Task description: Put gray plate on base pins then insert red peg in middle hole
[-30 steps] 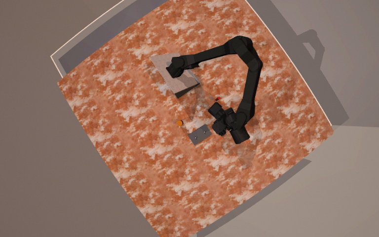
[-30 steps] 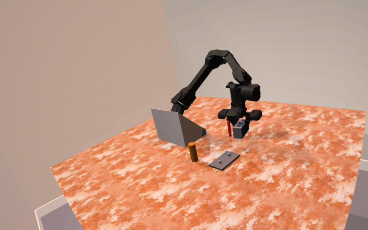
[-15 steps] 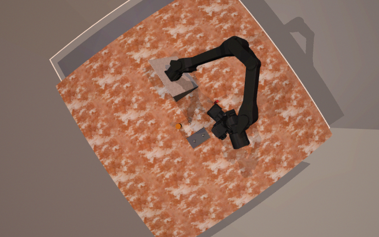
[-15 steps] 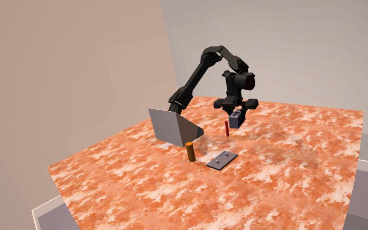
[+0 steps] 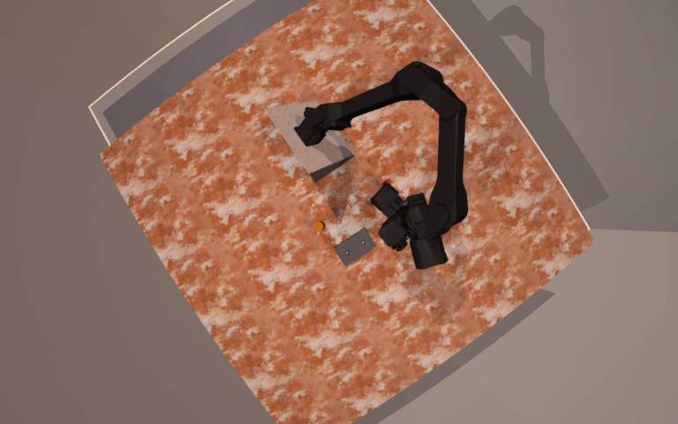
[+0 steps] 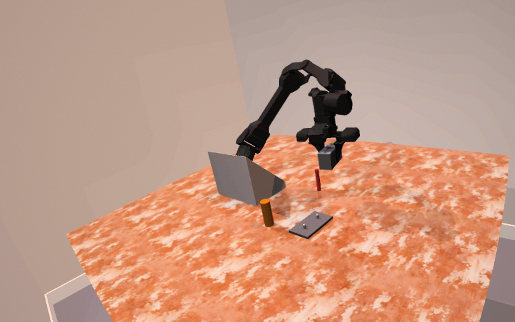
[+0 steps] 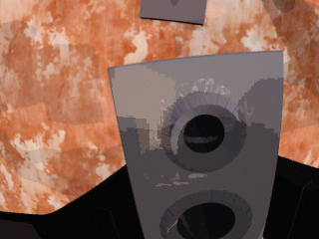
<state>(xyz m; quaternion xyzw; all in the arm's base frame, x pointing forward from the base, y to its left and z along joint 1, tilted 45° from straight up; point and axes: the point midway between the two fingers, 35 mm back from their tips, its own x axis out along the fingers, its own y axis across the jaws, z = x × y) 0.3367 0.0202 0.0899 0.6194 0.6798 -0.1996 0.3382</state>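
Now: the gray base 10 mm ahead of my gripper tip, 150 mm to the right of it and 130 mm below it. The rest, counted from my gripper tip: orange cylinder 110 mm behind, 200 mm to the right, 100 mm below; gray plate 30 mm above; red peg 100 mm behind, 50 mm to the left, 100 mm below.
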